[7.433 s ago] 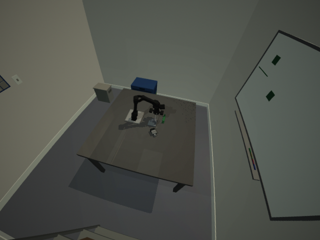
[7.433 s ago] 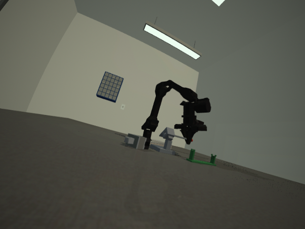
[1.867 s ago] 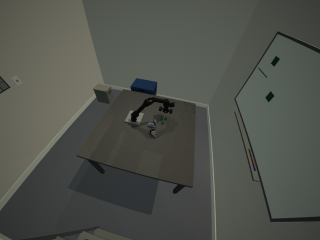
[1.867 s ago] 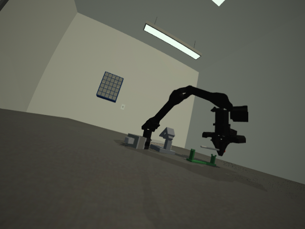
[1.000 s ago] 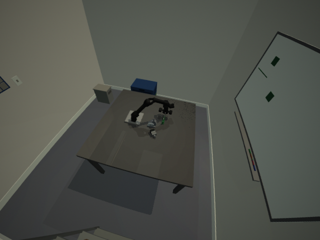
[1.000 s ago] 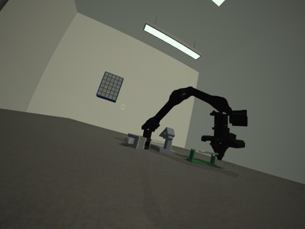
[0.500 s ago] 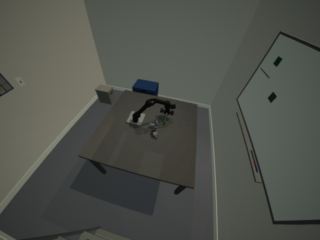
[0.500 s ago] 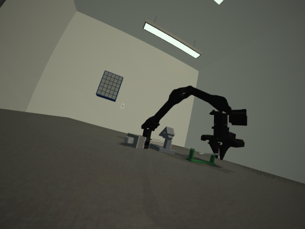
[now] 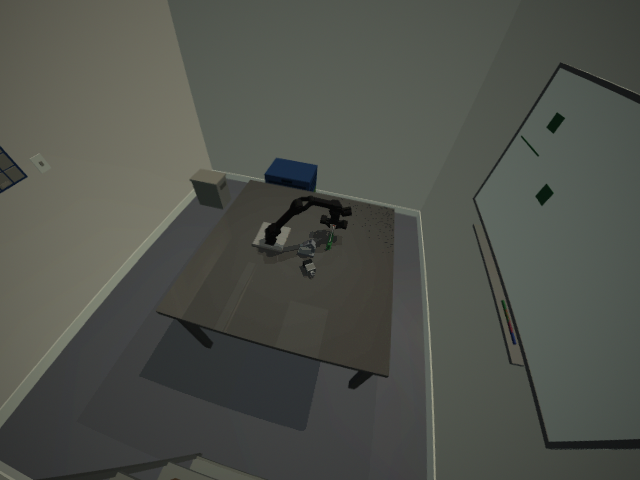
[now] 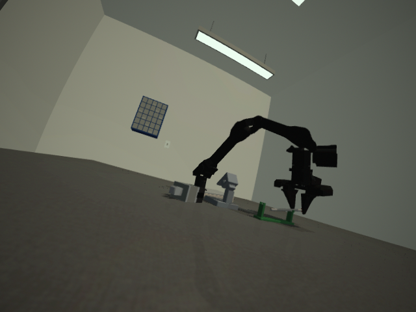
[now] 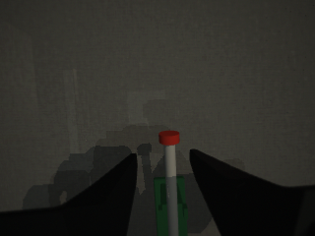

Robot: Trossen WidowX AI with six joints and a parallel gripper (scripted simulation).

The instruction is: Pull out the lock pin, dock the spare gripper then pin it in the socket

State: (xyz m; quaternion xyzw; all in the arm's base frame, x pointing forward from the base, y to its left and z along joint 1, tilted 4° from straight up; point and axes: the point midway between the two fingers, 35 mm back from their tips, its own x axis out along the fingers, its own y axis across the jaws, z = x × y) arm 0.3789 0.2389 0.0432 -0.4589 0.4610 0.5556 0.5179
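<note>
Right now the green cradle is 1 cm ahead of my gripper tip, 10 cm to the right of it and 2 cm below it. The rest, counted from my gripper tip: grey mount: 11 cm behind, 23 cm to the right, 1 cm above; spare gripper: 6 cm behind, 37 cm to the right, 2 cm below.
</note>
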